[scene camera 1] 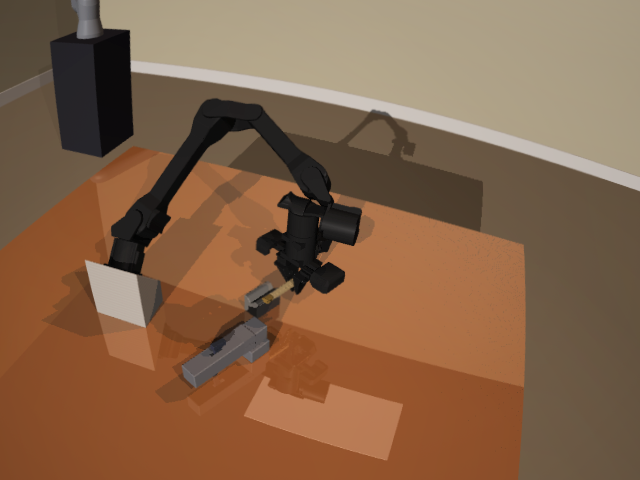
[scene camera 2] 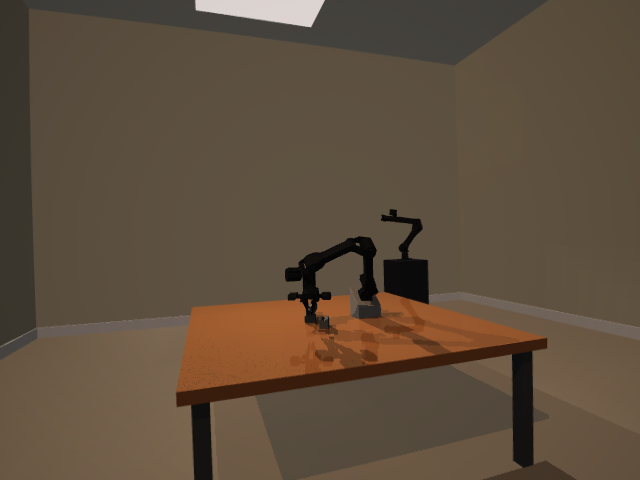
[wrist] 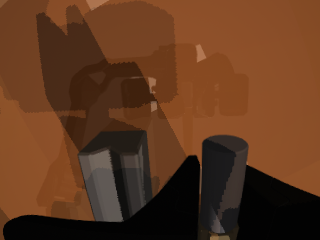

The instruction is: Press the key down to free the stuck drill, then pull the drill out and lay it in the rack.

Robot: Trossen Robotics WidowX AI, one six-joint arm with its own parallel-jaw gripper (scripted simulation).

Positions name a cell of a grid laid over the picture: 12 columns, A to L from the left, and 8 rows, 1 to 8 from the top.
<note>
My gripper (scene camera 1: F5) holds a drill. I also see a rack (scene camera 1: E6).
My gripper also shows in the wrist view (wrist: H6). The rack also shows in the wrist view (wrist: E6).
</note>
